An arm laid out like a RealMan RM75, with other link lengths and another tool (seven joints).
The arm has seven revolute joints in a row. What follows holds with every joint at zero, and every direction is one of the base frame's. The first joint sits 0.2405 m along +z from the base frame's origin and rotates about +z. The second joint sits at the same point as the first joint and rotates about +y. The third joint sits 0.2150 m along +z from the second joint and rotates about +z. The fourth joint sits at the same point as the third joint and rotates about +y. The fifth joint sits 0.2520 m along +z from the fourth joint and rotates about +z. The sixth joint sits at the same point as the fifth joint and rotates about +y. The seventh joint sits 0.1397 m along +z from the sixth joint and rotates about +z. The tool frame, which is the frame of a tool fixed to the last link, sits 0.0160 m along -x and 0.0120 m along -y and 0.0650 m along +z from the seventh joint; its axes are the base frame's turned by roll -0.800, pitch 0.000 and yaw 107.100 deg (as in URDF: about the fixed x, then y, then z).
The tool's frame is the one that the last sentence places.
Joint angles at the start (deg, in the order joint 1, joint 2, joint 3, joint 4, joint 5, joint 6, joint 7):
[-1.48 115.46 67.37 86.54 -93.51 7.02 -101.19]
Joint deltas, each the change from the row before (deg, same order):
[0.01 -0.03 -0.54 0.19 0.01 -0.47 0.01]
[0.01 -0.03 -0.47 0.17 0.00 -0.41 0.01]
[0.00 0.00 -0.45 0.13 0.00 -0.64 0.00]
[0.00 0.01 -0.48 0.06 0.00 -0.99 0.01]
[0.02 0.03 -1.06 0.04 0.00 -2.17 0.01]
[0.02 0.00 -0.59 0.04 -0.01 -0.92 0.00]
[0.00 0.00 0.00 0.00 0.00 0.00 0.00]
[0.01 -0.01 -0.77 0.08 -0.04 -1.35 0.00]
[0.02 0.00 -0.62 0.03 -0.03 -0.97 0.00]
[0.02 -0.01 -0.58 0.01 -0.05 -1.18 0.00]
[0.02 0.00 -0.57 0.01 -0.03 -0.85 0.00]
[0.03 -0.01 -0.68 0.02 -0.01 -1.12 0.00]
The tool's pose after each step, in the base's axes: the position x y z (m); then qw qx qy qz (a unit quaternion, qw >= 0). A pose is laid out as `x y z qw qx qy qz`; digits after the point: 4 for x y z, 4 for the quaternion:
0.1295 0.4104 -0.0310 0.2193 -0.4868 0.7050 0.4668
0.1273 0.4095 -0.0323 0.2184 -0.4878 0.7041 0.4675
0.1257 0.4091 -0.0329 0.2190 -0.4877 0.7029 0.4692
0.1249 0.4091 -0.0329 0.2215 -0.4860 0.7012 0.4722
0.1236 0.4089 -0.0332 0.2273 -0.4823 0.6979 0.4782
0.1224 0.4083 -0.0341 0.2289 -0.4815 0.6965 0.4802
0.1224 0.4083 -0.0341 0.2289 -0.4815 0.6965 0.4802
0.1211 0.4077 -0.0348 0.2320 -0.4801 0.6942 0.4835
0.1199 0.4071 -0.0357 0.2338 -0.4794 0.6927 0.4855
0.1193 0.4068 -0.0358 0.2373 -0.4778 0.6905 0.4885
0.1184 0.4060 -0.0369 0.2388 -0.4772 0.6893 0.4900
0.1173 0.4053 -0.0378 0.2410 -0.4761 0.6876 0.4924

